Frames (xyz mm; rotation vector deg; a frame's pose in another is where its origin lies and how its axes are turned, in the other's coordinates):
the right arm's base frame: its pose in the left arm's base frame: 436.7 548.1 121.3 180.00 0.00 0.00
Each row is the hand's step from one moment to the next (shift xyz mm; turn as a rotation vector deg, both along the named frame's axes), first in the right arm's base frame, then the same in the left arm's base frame.
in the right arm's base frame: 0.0 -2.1 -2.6 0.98 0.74 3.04
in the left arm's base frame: 0.0 2.1 2.6 0.98 -0.74 -3.04
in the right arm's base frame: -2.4 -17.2 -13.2 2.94 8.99 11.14
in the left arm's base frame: -2.4 17.2 13.2 2.94 -8.99 -11.14
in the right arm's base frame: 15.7 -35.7 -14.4 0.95 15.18 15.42
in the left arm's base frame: 15.7 35.7 14.4 0.95 -15.18 -15.42
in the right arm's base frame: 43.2 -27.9 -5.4 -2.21 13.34 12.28
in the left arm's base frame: 43.2 27.9 5.4 -2.21 -13.34 -12.28
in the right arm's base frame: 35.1 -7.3 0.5 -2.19 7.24 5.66
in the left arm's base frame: 35.1 7.3 -0.5 -2.19 -7.24 -5.66
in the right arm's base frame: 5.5 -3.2 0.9 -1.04 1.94 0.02
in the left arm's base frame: 5.5 3.2 -0.9 -1.04 -1.94 -0.02
